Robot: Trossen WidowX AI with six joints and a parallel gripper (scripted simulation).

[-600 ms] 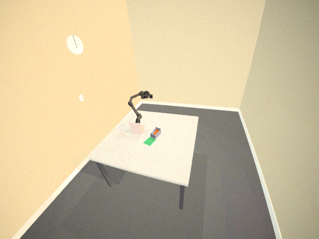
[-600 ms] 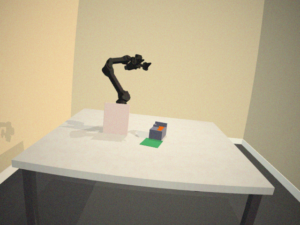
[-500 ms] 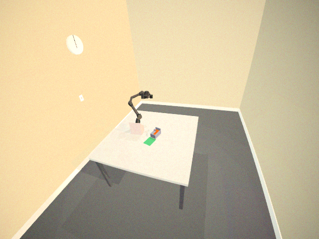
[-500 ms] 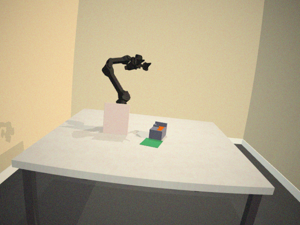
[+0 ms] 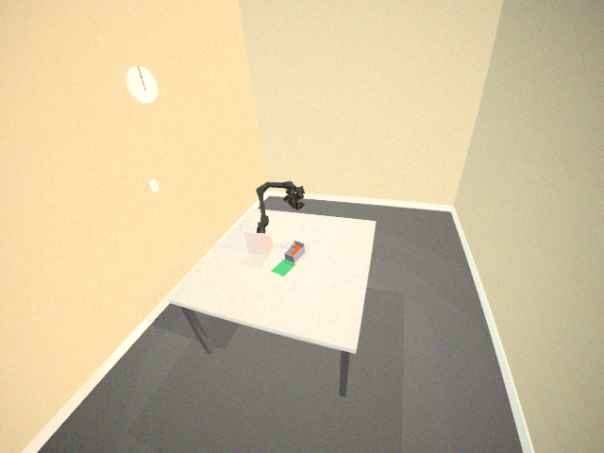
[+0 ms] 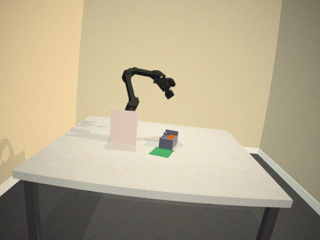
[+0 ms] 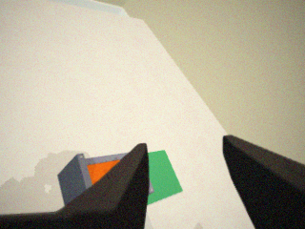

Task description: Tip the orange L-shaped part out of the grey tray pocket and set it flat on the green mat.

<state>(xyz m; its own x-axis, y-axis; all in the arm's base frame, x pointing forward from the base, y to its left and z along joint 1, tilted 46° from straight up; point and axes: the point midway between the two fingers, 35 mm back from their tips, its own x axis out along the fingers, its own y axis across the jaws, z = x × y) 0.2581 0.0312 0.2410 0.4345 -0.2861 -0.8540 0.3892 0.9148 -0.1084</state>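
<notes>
My gripper tip is now 20 mm short of the orange L-shaped part, 150 mm to the left of it and 280 mm above it. Also, from my gripper tip: green mat (20 mm behind, 310 mm to the right, 350 mm below).
</notes>
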